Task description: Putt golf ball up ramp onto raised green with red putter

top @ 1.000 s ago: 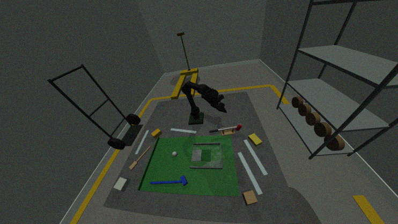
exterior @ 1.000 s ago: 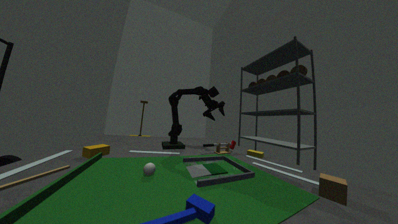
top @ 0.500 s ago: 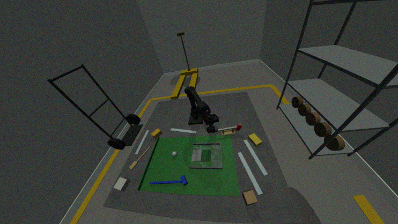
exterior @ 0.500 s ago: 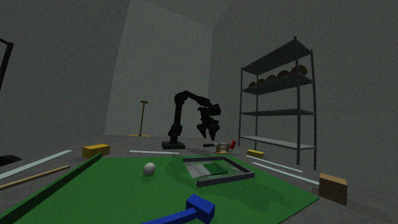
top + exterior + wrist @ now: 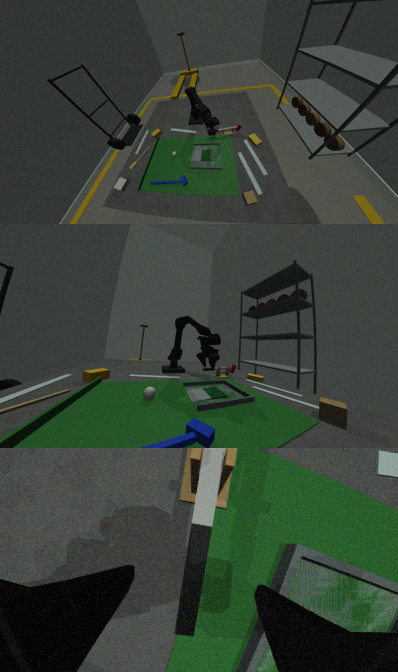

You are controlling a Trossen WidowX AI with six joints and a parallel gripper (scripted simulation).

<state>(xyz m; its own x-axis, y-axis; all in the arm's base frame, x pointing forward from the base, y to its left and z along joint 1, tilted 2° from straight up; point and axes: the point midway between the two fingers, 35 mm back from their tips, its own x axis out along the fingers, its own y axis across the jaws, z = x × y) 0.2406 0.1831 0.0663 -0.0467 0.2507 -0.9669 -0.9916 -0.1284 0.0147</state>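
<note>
Right now the red putter is 11 cm to the left of my gripper tip, 2 cm behind it and 1 cm below it. The rest, counted from my gripper tip: white golf ball (35 cm to the right, 19 cm ahead, 4 cm below); yellow block (61 cm to the right, 5 cm behind, 4 cm below); blue putter (41 cm ahead, 35 cm to the right, 5 cm below).
</note>
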